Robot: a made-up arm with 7 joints. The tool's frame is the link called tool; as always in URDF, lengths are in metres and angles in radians.
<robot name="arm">
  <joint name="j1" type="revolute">
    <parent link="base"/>
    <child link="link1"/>
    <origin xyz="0 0 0" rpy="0 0 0"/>
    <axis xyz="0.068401 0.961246 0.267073"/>
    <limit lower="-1.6" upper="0.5" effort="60" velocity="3.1"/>
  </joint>
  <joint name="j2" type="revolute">
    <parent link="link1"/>
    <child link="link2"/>
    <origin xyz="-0.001 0.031 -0.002" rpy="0 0 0"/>
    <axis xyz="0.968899 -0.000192 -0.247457"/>
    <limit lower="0" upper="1.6" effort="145" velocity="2.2"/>
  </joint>
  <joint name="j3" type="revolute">
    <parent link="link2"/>
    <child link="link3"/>
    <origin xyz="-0.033 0.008 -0.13" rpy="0 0 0"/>
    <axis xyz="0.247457 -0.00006 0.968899"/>
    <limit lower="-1.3" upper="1.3" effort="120" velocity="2.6"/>
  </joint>
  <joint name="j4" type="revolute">
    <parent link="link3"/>
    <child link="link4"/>
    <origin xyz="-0.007 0 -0.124" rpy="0 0 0"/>
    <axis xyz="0.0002 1 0.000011"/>
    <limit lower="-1.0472" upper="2.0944" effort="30" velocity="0.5"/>
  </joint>
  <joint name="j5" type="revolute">
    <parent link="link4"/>
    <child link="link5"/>
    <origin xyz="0.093 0.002 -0.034" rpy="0 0 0"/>
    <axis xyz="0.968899 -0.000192 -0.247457"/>
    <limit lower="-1.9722" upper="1.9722" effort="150" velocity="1.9"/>
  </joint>
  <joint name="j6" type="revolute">
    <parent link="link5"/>
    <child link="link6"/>
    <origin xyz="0.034 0 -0.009" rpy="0 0 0"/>
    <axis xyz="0.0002 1 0.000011"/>
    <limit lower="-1.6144" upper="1.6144" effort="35" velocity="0.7"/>
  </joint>
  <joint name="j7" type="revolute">
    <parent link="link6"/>
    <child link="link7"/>
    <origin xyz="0.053 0 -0.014" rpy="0 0 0"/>
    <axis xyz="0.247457 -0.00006 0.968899"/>
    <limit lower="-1.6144" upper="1.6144" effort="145" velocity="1.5"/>
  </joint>
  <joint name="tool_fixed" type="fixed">
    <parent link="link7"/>
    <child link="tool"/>
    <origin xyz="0 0 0" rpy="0 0.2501 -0.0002"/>
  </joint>
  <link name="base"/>
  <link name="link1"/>
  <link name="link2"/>
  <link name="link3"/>
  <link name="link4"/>
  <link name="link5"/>
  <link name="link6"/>
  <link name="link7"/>
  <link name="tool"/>
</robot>
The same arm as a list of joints. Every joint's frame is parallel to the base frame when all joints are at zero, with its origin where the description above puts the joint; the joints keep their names.
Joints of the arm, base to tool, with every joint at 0 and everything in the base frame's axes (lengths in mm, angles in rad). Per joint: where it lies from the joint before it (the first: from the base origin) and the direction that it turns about. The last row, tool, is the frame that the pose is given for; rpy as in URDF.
j1: axis 0.068403 0.961235 0.26711 xyz 0.0 0.0 0.0
j2: axis 0.968889 -0.0002 -0.247497 xyz -1.0 31.0 -2.0
j3: axis 0.247497 -0.0001 0.968889 xyz -33.0 8.0 -130.0
j4: axis 0.0002 1 0 xyz -7.0 0.0 -124.0
j5: axis 0.968889 -0.0002 -0.247497 xyz 93.0 2.0 -34.0
j6: axis 0.0002 1 0 xyz 34.0 0.0 -9.0
j7: axis 0.247497 -0.0001 0.968889 xyz 53.0 0.0 -14.0
tool: xyz 0.0 0.0 0.0 rpy 0.0000 0.2501 -0.0002
Joint limits (rad, base to tool): -1.6000..0.5000 0.0000..1.6000 -1.3000..1.3000 -1.0472..2.0944 -1.9722..1.9722 -1.6144..1.6144 -1.6144..1.6144

